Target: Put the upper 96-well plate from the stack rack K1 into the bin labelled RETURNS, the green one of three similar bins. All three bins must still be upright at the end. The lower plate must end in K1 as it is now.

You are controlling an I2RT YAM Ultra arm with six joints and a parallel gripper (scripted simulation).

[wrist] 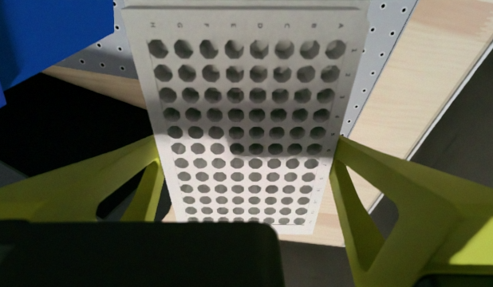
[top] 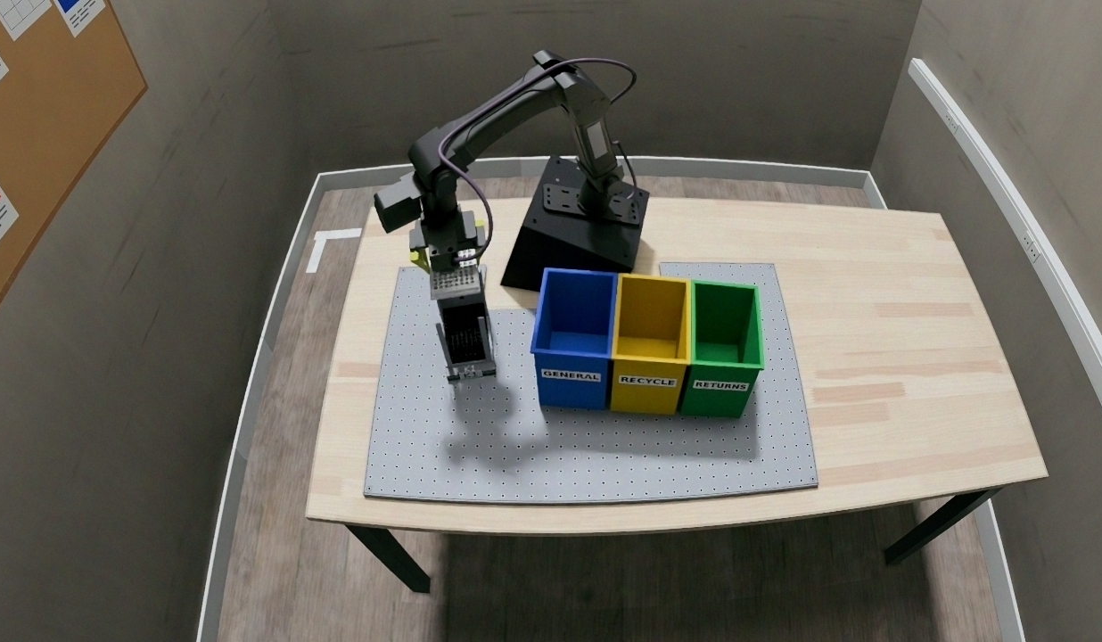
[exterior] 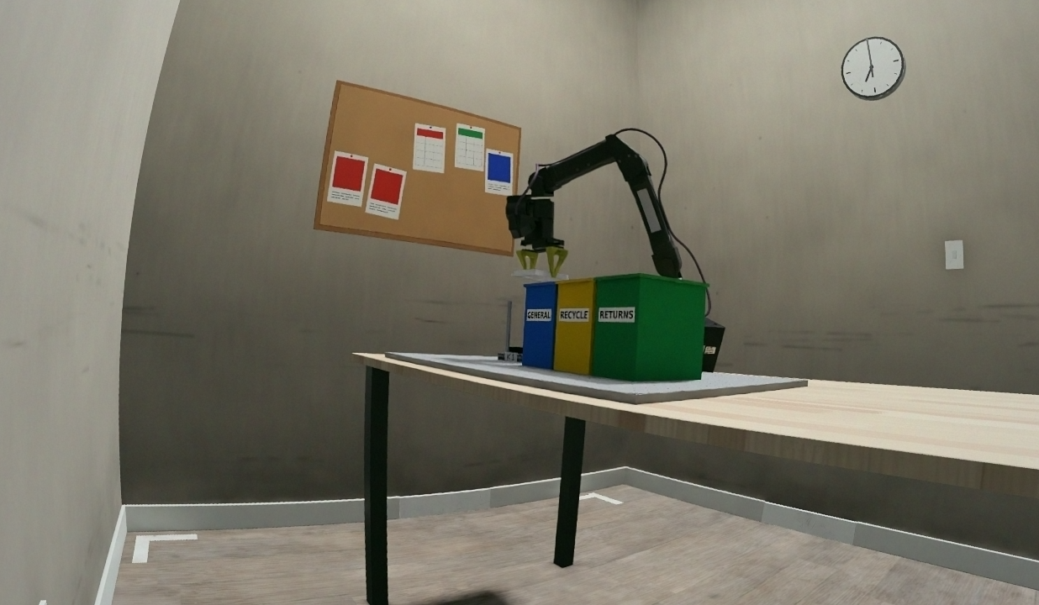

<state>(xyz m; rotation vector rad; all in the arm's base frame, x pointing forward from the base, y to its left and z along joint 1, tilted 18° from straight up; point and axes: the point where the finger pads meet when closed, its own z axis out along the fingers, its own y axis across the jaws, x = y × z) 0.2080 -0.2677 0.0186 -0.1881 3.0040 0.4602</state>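
Now: hand right at the white 96-well plate. Round my hand: yellow recycle bin 340 mm to the left, 140 mm below, 90 mm ahead; then dark plate 200 mm below; then blue general bin 210 mm to the left, 140 mm below, 80 mm ahead.
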